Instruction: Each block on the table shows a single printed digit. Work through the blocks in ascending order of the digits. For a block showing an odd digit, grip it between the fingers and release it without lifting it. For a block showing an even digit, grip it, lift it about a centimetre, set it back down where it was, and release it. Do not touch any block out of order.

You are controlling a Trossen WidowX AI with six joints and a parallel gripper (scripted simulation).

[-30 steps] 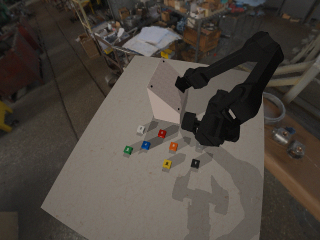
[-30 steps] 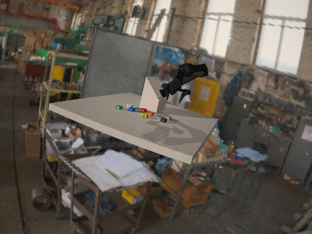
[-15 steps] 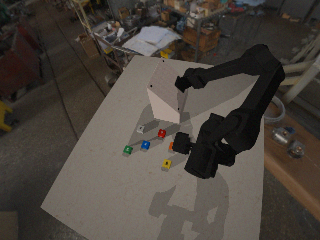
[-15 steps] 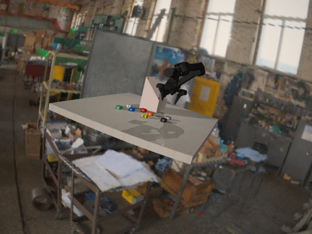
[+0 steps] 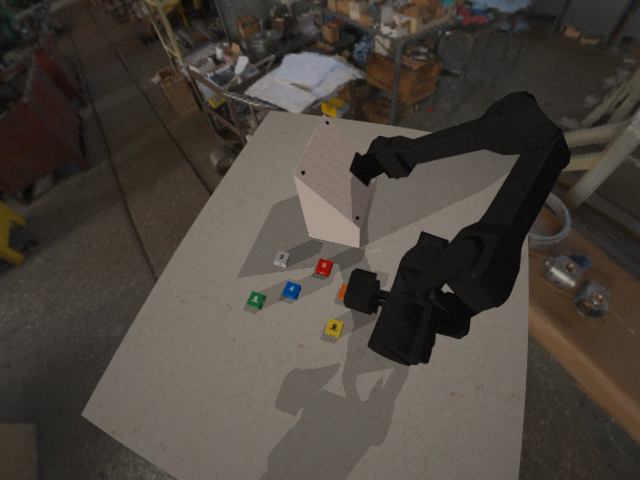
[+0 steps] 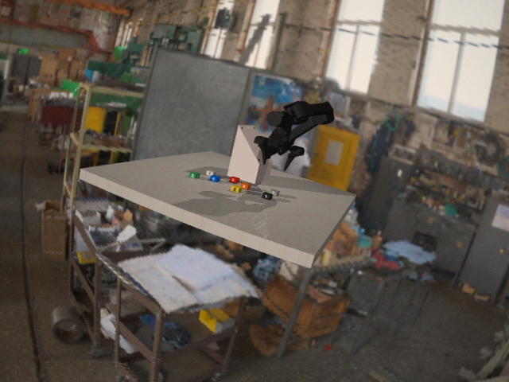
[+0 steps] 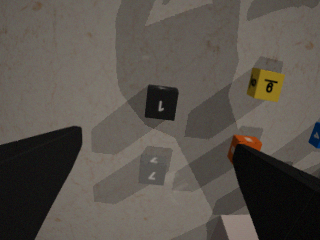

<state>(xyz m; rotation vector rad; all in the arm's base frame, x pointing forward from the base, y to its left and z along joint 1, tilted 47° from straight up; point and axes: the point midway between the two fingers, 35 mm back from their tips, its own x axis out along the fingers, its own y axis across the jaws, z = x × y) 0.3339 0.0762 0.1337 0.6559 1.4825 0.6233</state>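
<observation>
The red block lies 11 cm behind my gripper tip, 18 cm to the right of it and 11 cm below it. The rest, counted from my gripper tip: grey block (10 cm behind, 11 cm below); black block (1 cm behind, 11 cm below); yellow block (2 cm ahead, 12 cm to the right, 11 cm below).
</observation>
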